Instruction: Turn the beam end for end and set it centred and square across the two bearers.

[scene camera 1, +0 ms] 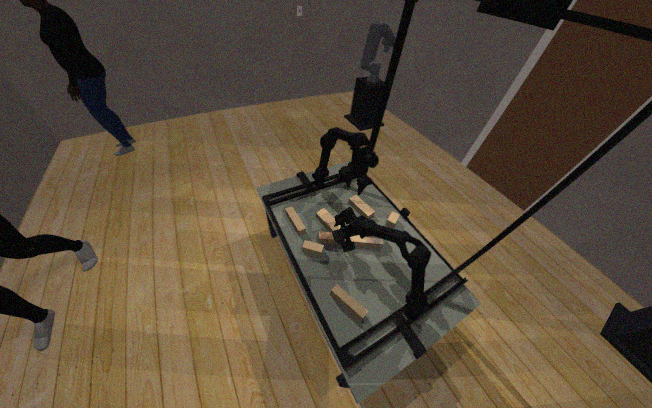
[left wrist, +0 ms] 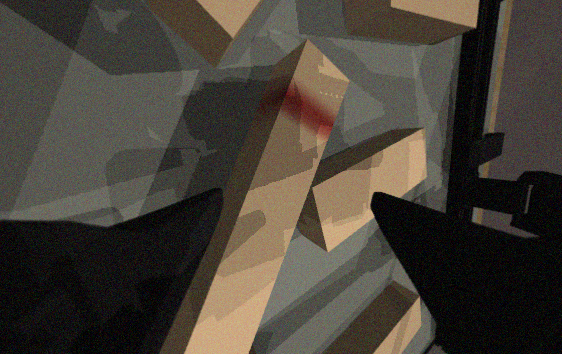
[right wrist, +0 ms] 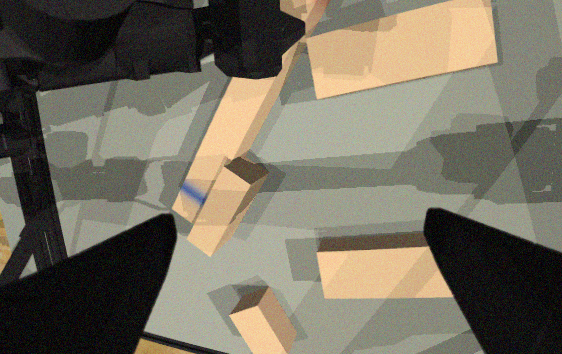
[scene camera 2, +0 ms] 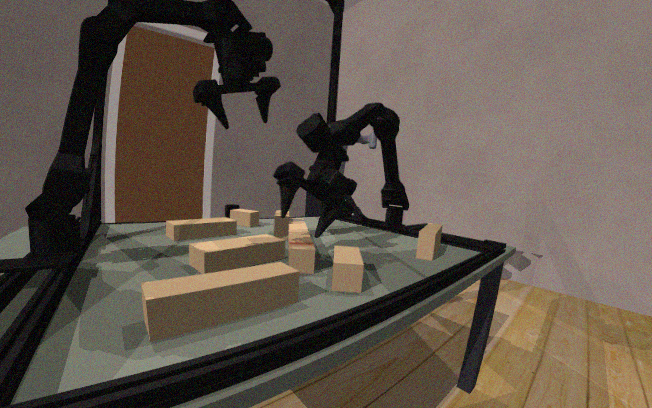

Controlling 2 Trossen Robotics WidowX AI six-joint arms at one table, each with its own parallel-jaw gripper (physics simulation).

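Places are measured from the left arm's base along level axes (x left, y down, z back), in millimetres.
Where they show: left gripper, between the fingertips: [left wrist: 297, 197] [scene camera 2: 300, 228]; right gripper, between the fingertips: [scene camera 1: 353, 191] [right wrist: 300, 223] [scene camera 2: 247, 125]; left arm's base, origin of its link: [scene camera 1: 411, 311] [right wrist: 19, 138] [scene camera 2: 393, 225]; right arm's base, origin of its link: [scene camera 1: 318, 183] [left wrist: 468, 191] [scene camera 2: 55, 251].
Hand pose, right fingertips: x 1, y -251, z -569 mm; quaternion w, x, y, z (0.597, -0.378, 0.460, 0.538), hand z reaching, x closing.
Note:
Each offset is from my right fingertips to the centre of the thing.
The long pale wooden beam @(dx +45, dy +248, dz +123 mm) [scene camera 1: 368, 241] [scene camera 2: 302, 259] [left wrist: 275, 190] [right wrist: 237, 115] lies low between other blocks, with a red band near one end and a blue band near the other. My left gripper [scene camera 1: 340, 231] [scene camera 2: 301, 226] [left wrist: 297, 197] is open and empty, pointing down just above the beam, its fingers on either side in the left wrist view. My right gripper [scene camera 1: 354, 189] [scene camera 2: 246, 124] [right wrist: 300, 223] is open and empty, high above the table, away from the beam. I cannot tell which blocks are the two bearers; the left arm covers part of the beam.
A block @(dx +91, dy +252, dz -40 mm) [scene camera 1: 327, 219] [scene camera 2: 237, 254] [left wrist: 372, 187] [right wrist: 400, 50] lies close beside the beam's red end. A small block @(dx -86, dy +239, dz +155 mm) [scene camera 2: 281, 225] [right wrist: 222, 205] touches or nearly touches its blue end. Other blocks @(dx +264, dy +248, dz -125 mm) [scene camera 1: 295, 220] @(dx -150, dy +252, dz -52 mm) [scene camera 1: 361, 205] @(dx -265, dy +247, dz +116 mm) [scene camera 1: 393, 218] @(dx +252, dy +248, dz +79 mm) [scene camera 1: 313, 246] @(dx +236, dy +239, dz +399 mm) [scene camera 1: 348, 301] surround it. Black rails [scene camera 2: 320, 330] edge the table.

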